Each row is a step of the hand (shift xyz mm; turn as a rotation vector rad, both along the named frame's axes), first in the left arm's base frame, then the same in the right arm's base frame.
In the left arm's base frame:
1: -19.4 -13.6 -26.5 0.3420 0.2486 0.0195
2: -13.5 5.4 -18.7 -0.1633 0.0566 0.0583
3: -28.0 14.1 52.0 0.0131 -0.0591 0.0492
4: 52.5 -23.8 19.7 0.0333 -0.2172 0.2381
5: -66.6 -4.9 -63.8 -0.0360 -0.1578 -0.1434
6: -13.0 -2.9 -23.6 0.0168 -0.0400 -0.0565
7: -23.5 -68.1 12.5 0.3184 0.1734 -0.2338
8: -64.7 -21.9 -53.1 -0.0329 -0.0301 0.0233
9: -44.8 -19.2 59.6 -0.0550 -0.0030 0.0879
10: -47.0 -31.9 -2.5 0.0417 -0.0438 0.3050
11: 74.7 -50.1 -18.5 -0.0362 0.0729 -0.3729
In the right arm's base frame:
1: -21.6 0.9 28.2 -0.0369 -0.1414 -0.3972
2: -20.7 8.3 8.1 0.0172 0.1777 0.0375
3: 40.3 44.9 -7.0 0.0682 -0.0269 0.0265
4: 32.2 -48.9 -16.9 0.3024 -0.0704 0.0925
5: -64.1 32.7 57.9 -0.0798 -0.0940 0.1777
6: -22.2 2.2 15.5 -0.0363 -0.0505 0.0347
7: 33.8 -12.7 63.6 -0.2471 -0.2344 -0.2648
8: -47.9 25.5 67.4 0.0291 0.0177 0.0370
9: 57.7 43.4 26.9 0.0770 0.0681 0.0135
10: 4.4 20.7 52.8 0.3028 0.0318 -0.0629
11: 8.5 -91.4 -0.3 -0.3757 -0.0408 0.0533

